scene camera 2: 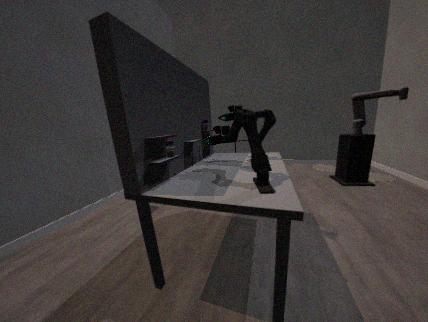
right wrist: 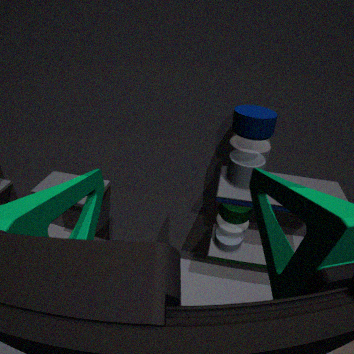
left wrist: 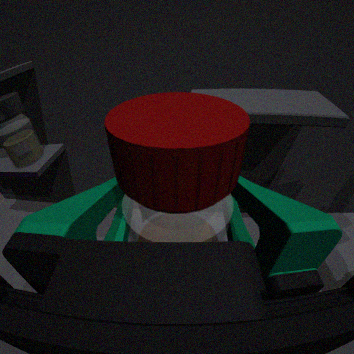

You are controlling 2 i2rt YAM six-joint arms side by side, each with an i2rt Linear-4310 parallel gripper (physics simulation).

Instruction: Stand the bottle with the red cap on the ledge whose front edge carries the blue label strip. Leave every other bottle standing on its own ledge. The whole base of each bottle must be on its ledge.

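The bottle with the red cap is upright between the fingers of my left gripper; its lower part is hidden. My right gripper is open and empty. In the right wrist view, the ledge with the blue label strip is at the right, partly behind a finger. A blue-capped bottle stands at that ledge's left end. Below, a green-capped bottle stands on a ledge with a green strip. In the left wrist view, a yellowish bottle stands on a ledge at the left.
A grey ledge is behind the red cap, to the right. Another grey ledge is at the left of the right wrist view. In scene camera 2, a red-edged ledge is above a lower ledge on the tall dark panel along the table.
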